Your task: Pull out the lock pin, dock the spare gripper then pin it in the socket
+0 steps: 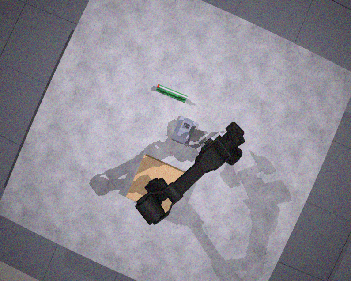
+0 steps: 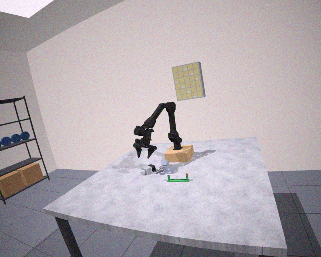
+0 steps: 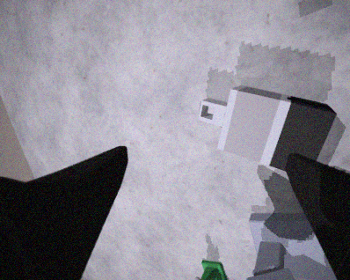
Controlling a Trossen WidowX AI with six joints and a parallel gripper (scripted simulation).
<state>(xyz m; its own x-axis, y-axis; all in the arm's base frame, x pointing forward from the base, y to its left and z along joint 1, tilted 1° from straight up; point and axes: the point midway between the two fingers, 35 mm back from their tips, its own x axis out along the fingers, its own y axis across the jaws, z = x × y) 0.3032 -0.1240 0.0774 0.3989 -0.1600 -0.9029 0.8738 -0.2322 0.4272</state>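
The spare gripper is 100 mm below my gripper tip, 10 mm to the left of it and 10 mm behind it. Also, from my gripper tip: green cradle (290 mm to the left, 100 mm below, 60 mm ahead); socket mount (160 mm to the left, 70 mm below, 40 mm behind).
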